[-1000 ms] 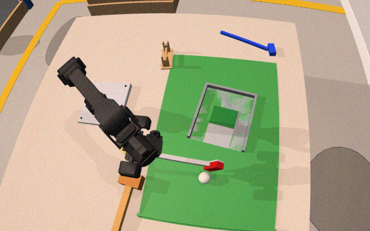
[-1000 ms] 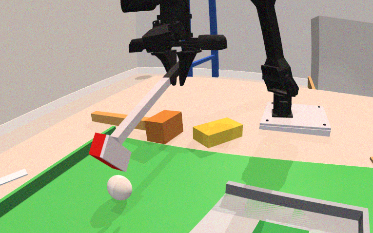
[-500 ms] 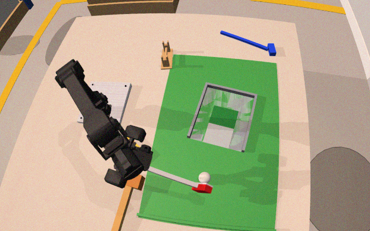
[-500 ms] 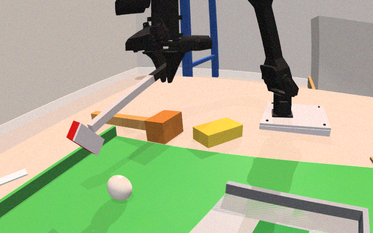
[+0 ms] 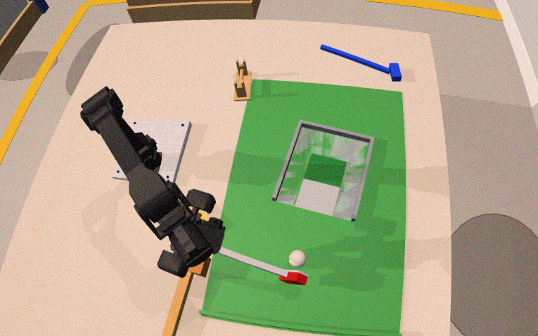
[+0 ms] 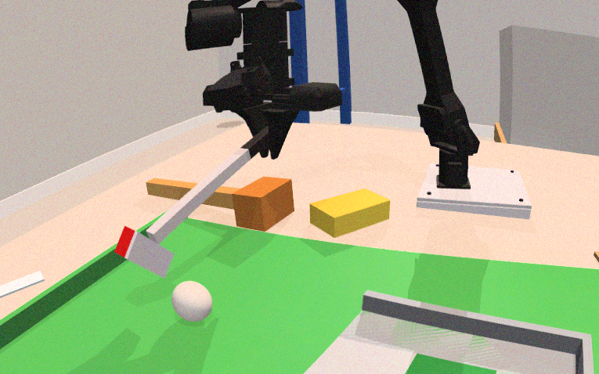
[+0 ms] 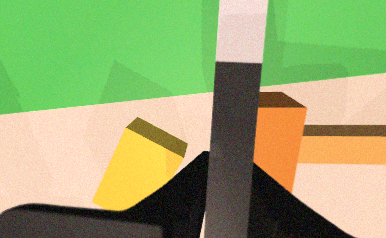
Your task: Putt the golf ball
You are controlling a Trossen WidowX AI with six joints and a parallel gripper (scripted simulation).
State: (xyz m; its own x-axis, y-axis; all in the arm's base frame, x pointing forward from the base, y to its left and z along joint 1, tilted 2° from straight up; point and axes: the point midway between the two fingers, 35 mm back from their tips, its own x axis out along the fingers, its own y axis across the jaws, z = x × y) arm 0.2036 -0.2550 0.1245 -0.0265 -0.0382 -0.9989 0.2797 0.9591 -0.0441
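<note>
Now: the yellow block 10 cm to the left of my gripper tip, 9 cm below it and 5 cm behind it. From my gripper tip the other things lie so: white golf ball: 23 cm ahead, 8 cm below, 1 cm to the right; then wooden stand: 54 cm to the left, 7 cm below, 5 cm ahead; then green mat: 27 cm ahead, 18 cm to the left, 10 cm below.
</note>
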